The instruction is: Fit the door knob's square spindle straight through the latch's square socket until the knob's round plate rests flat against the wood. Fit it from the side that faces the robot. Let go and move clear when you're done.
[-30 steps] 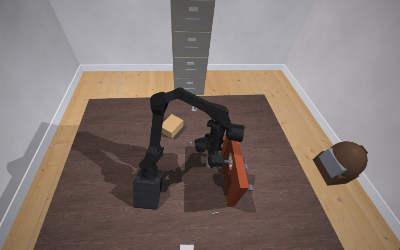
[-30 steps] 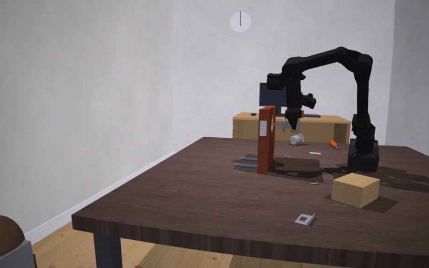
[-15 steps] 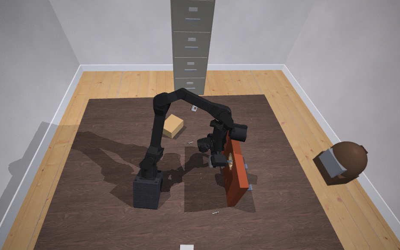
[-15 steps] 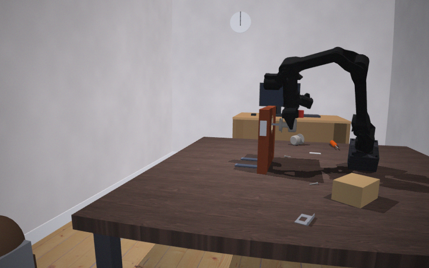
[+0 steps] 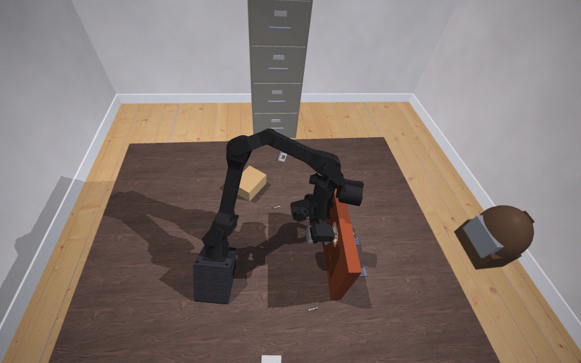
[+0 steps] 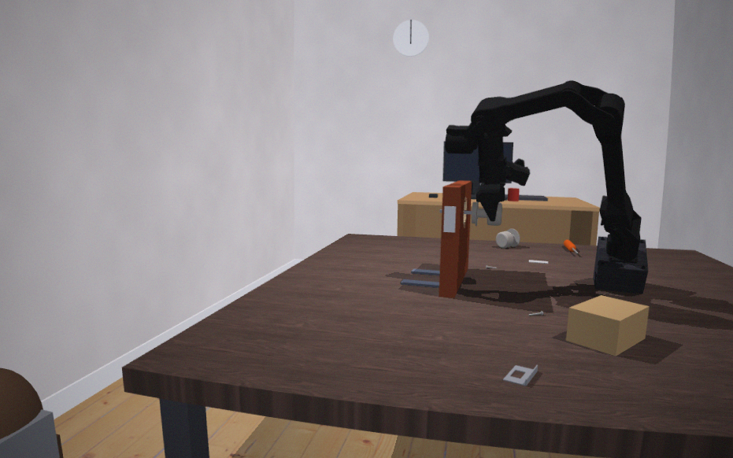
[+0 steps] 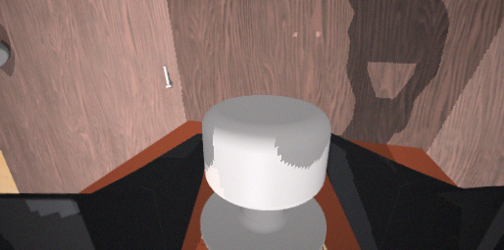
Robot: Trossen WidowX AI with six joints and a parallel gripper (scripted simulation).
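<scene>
My hand is 8 cm short of the wooden door slab and 5 cm above it. From my hand the other things lie so: door knob 4 cm ahead, 3 cm below; then white card 10 cm behind, 33 cm to the right, 20 cm below; then tan box 25 cm behind, 30 cm to the left, 17 cm below.
</scene>
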